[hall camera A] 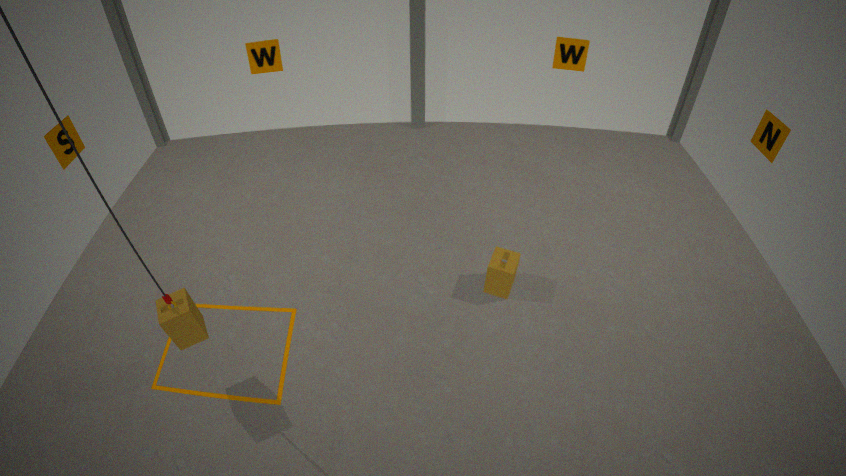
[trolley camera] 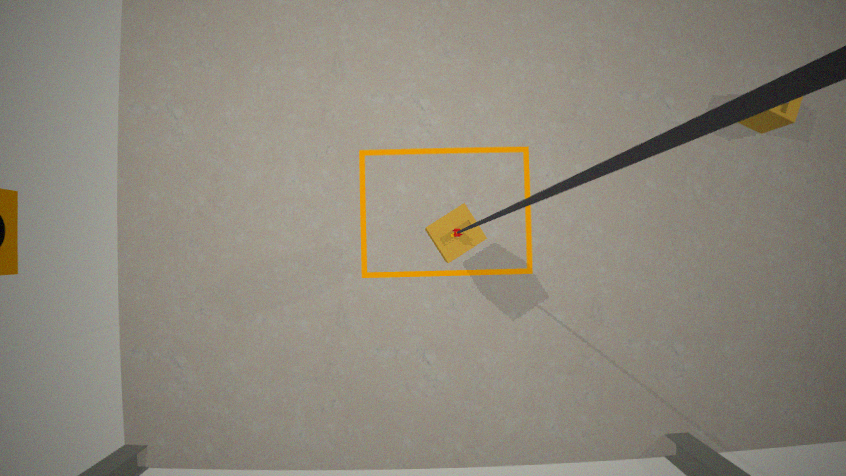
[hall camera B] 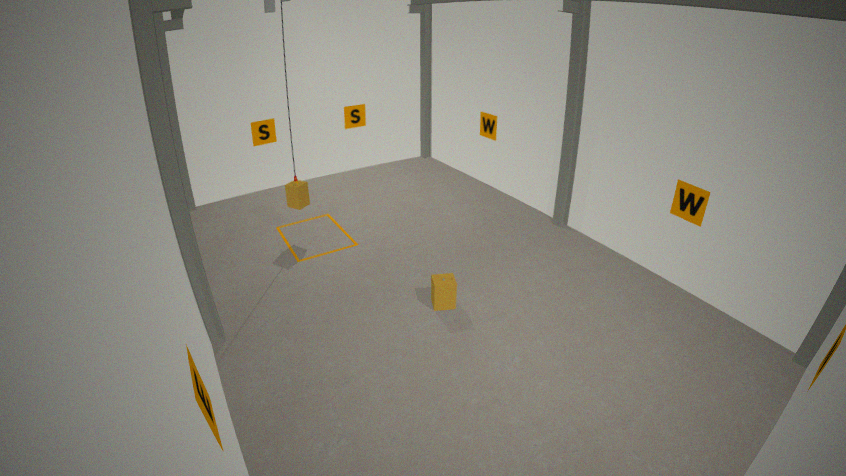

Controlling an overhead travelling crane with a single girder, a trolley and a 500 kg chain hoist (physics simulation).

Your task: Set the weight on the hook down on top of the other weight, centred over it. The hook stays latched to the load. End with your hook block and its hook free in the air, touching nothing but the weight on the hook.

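A yellow block-shaped weight (hall camera A: 184, 324) (hall camera B: 297, 195) (trolley camera: 446, 245) hangs in the air on the chain, its shadow on the floor apart from it. My red hook block (hall camera A: 167, 298) (hall camera B: 295, 178) (trolley camera: 456, 232) is at the top of this weight, latched to it; the hook is too small to make out in detail. The other yellow weight (hall camera A: 501, 278) (hall camera B: 443, 292) stands upright on the floor, well to the north of the hanging one. In the trolley camera this other weight (trolley camera: 763, 121) shows at the upper right, partly hidden behind the chain.
An orange rectangle (hall camera A: 287, 355) (hall camera B: 343, 229) (trolley camera: 362, 213) is marked on the floor near and below the hanging weight. Walls with letter signs and grey columns (hall camera A: 417, 65) (hall camera B: 425, 82) bound the hall. The chain (hall camera A: 112, 211) (hall camera B: 288, 88) (trolley camera: 638, 150) runs up from the hook block.
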